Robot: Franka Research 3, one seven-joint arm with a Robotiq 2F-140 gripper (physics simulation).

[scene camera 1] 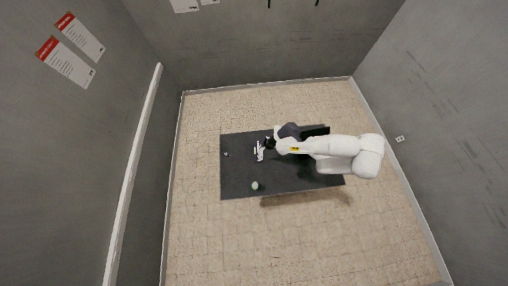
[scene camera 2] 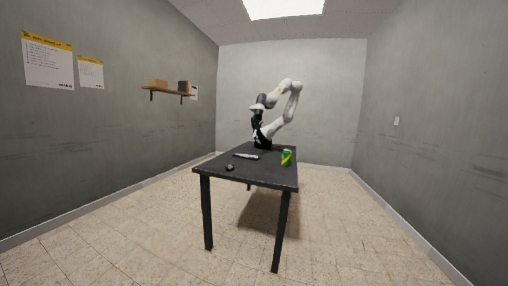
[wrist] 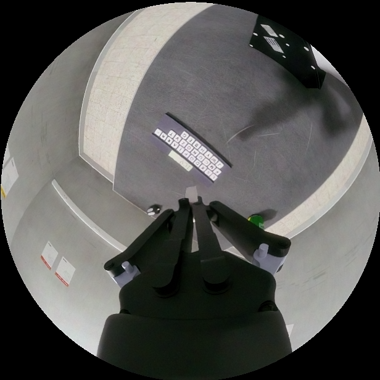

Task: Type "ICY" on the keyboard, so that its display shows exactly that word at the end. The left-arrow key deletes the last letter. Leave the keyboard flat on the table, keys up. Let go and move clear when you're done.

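Note:
The keyboard (scene camera 1: pixel 259 151) (scene camera 2: pixel 247 156) (wrist: pixel 192 150) lies flat on the dark table (scene camera 1: pixel 235 175) (scene camera 2: pixel 270 175) (wrist: pixel 175 75), with its white letter keys up. Its pale display (wrist: pixel 180 160) lies along one long side in the wrist view. The display shows small faint marks that I cannot read for sure. My gripper (scene camera 2: pixel 256 137) (wrist: pixel 192 194) is shut and empty. It is raised above the table, apart from the keyboard, with its light fingertips standing below the display in the wrist view. In scene camera 1 the arm partly covers the gripper.
A green and yellow can (scene camera 1: pixel 255 185) (scene camera 2: pixel 286 157) (wrist: pixel 256 221) stands near one long table edge. A small dark mouse-like object (scene camera 1: pixel 226 154) (scene camera 2: pixel 229 167) (wrist: pixel 154 210) lies near the end far from the arm. The black robot base (wrist: pixel 285 52) is at the opposite end.

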